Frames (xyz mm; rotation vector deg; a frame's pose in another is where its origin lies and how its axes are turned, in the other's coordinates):
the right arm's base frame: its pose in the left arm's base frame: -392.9 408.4 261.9 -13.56 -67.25 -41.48
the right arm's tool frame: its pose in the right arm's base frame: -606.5 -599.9 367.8 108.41 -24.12 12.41
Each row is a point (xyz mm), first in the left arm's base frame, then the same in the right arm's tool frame.
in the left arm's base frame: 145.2 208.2 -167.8
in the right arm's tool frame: -123.3 -1282.7 -307.7
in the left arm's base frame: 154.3 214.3 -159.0
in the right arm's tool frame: -118.9 -1289.4 -319.2
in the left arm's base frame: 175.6 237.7 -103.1
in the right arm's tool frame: -78.7 -1304.1 -367.1
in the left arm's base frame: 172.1 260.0 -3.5
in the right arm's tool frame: 7.4 -1299.3 -421.9
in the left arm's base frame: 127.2 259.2 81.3
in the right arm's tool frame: 95.3 -1264.0 -437.5
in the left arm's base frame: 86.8 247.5 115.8
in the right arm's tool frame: 139.0 -1233.5 -426.7
